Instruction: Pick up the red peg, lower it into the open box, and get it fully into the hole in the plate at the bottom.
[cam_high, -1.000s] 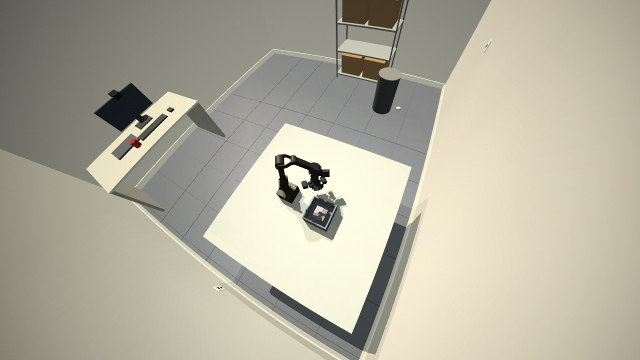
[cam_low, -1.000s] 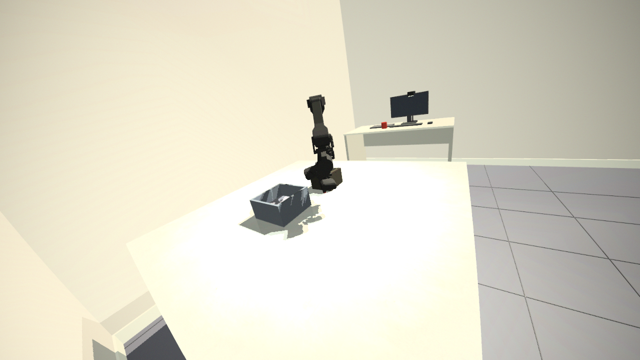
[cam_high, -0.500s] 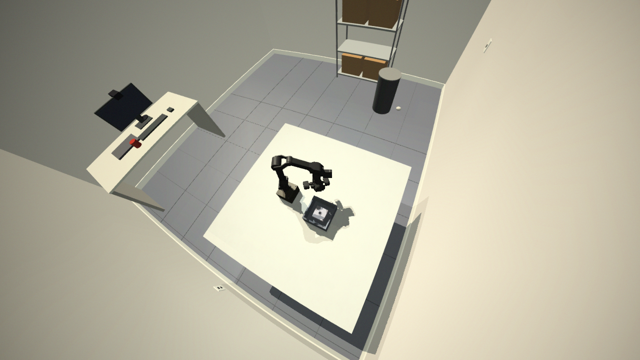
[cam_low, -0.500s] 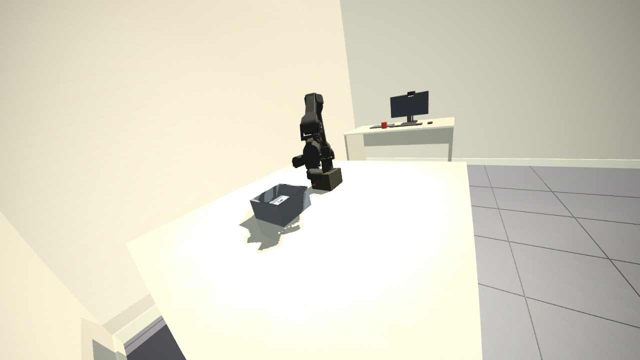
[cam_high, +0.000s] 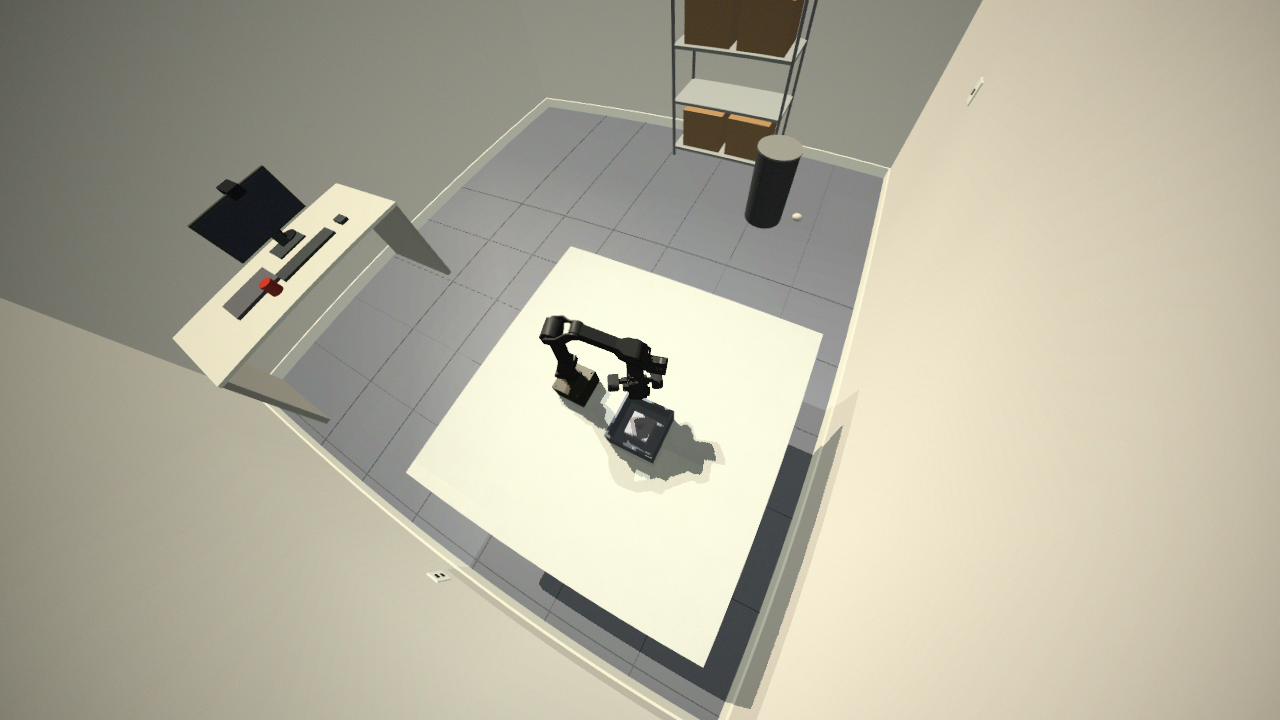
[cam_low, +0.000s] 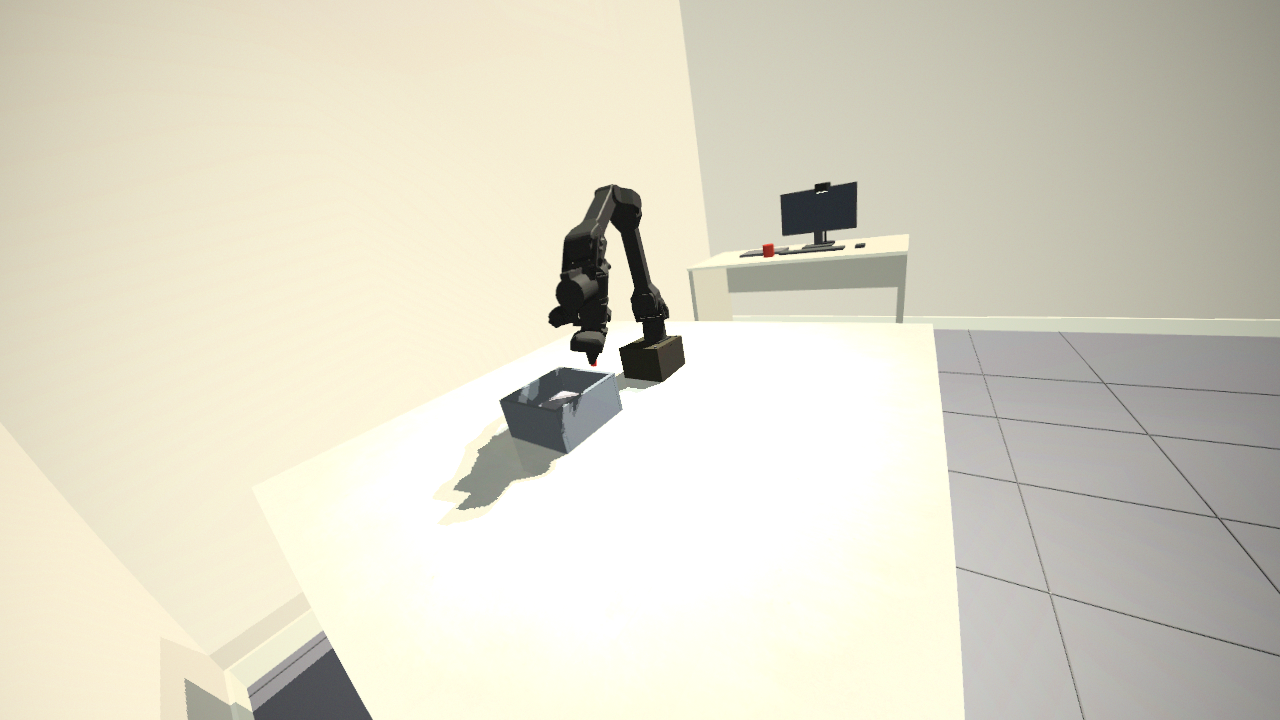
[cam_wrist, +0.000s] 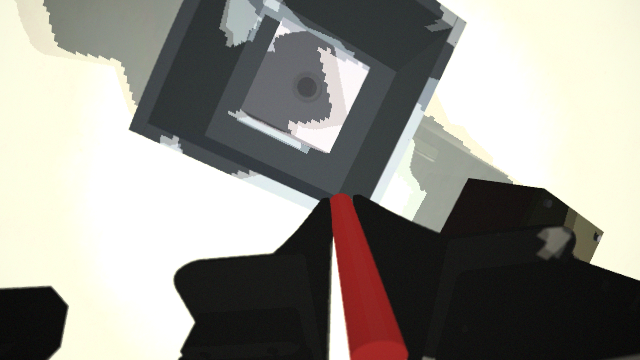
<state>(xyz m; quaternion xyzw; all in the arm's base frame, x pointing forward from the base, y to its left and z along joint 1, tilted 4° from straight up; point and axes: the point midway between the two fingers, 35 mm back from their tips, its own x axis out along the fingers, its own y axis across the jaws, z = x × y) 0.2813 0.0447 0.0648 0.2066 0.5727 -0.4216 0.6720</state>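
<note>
Now: the red peg 10 mm to the left of my gripper tip and 30 mm above it. Also, from my gripper tip: pale plate: 60 mm ahead, 70 mm to the right, 90 mm below; then grey box: 60 mm ahead, 70 mm to the right, 110 mm below.
</note>
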